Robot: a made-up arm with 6 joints. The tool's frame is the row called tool. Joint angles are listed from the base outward.
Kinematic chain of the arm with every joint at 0, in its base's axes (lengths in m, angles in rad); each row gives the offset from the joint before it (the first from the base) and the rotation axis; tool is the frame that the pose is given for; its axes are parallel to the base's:
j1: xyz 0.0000 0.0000 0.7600 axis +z
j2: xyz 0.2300 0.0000 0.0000 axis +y
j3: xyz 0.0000 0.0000 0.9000 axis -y
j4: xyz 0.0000 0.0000 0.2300 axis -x
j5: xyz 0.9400 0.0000 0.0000 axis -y
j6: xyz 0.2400 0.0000 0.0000 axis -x
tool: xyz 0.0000 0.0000 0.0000
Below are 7 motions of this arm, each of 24 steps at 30 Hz.
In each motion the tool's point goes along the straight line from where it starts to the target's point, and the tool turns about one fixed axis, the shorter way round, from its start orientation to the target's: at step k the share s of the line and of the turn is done. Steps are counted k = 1, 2, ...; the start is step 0. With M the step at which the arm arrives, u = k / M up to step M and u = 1 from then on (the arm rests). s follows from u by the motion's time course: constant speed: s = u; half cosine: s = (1 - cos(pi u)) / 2; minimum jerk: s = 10 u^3 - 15 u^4 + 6 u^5.
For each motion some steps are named. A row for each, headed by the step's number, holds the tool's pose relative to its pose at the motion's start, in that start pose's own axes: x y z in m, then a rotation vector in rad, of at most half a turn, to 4 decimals.
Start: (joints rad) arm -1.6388 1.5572 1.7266 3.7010 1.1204 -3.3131
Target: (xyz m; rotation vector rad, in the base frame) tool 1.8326 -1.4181 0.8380 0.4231 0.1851 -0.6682
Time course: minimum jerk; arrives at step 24
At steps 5, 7, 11, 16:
5: -0.0870 0.1067 -0.0394 -0.0059 -0.0330 0.0891
7: -0.2053 0.2517 -0.0931 -0.0140 -0.0778 0.2102
11: -0.5694 0.6981 -0.2581 -0.0388 -0.2159 0.5830
16: -1.0654 1.3063 -0.4831 -0.0726 -0.4040 1.0909

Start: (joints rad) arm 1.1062 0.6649 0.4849 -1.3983 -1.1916 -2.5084
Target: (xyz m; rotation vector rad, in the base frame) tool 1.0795 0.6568 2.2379 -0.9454 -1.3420 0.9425
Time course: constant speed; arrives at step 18
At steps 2, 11, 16, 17, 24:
2: -0.1379 -0.0709 0.0112 0.0496 0.0998 -0.0373
11: -0.7584 -0.3899 0.0617 0.2727 0.5490 -0.2049
16: -1.1032 -0.5671 0.0897 0.3966 0.7986 -0.2981
17: -1.1721 -0.6025 0.0953 0.4214 0.8485 -0.3167
24: -1.2411 -0.6380 0.1009 0.4462 0.8984 -0.3353

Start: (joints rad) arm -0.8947 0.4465 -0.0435 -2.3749 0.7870 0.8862
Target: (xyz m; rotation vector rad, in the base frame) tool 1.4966 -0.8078 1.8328 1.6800 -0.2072 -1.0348
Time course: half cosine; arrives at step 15
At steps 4, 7, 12, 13, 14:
4: -0.1576 0.0326 -0.0623 0.0006 0.1002 0.0897
7: -0.4266 0.0883 -0.1686 0.0017 0.2713 0.2427
12: -0.8618 0.1783 -0.3405 0.0034 0.5480 0.4902
13: -0.9116 0.1886 -0.3602 0.0036 0.5797 0.5186
14: -0.9424 0.1950 -0.3724 0.0037 0.5993 0.5361

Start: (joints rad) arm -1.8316 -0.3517 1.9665 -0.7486 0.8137 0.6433
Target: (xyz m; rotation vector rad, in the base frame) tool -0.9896 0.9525 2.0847 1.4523 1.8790 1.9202
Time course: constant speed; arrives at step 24
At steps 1, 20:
1: 0.0065 -0.0481 -0.0030 -0.0405 0.0258 -0.0010
20: 0.1301 -0.9627 -0.0591 -0.8103 0.5168 -0.0201

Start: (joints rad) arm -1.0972 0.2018 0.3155 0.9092 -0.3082 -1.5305
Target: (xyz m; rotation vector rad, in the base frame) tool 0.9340 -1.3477 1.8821 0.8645 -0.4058 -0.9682
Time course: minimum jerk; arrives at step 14
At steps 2, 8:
2: 0.0003 0.0043 -0.0053 0.0061 0.0051 0.0057
8: 0.0081 0.1175 -0.1438 0.1651 0.1390 0.1535

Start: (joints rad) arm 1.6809 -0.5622 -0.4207 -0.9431 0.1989 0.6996
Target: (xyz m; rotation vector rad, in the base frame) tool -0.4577 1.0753 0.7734 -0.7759 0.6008 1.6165
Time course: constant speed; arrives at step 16
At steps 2, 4, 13, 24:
2: -0.0157 0.0092 -0.1554 -0.0443 0.1427 0.0094
4: -0.0313 0.0184 -0.3107 -0.0885 0.2854 0.0187
13: -0.1018 0.0598 -1.0099 -0.2877 0.9277 0.0608
24: -0.1253 0.0735 -1.2429 -0.3541 1.1417 0.0748

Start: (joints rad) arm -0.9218 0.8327 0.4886 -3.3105 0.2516 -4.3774
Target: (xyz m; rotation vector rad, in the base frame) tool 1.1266 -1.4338 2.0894 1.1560 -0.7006 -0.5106
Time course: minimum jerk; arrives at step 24
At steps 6, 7, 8, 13, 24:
6: -0.0753 0.0687 0.0065 -0.0114 -0.0080 0.0857
7: -0.1108 0.1010 0.0095 -0.0167 -0.0117 0.1261
8: -0.1527 0.1392 0.0131 -0.0231 -0.0161 0.1738
13: -0.4204 0.3833 0.0362 -0.0635 -0.0445 0.4786
24: -0.7276 0.6635 0.0626 -0.1098 -0.0769 0.8283

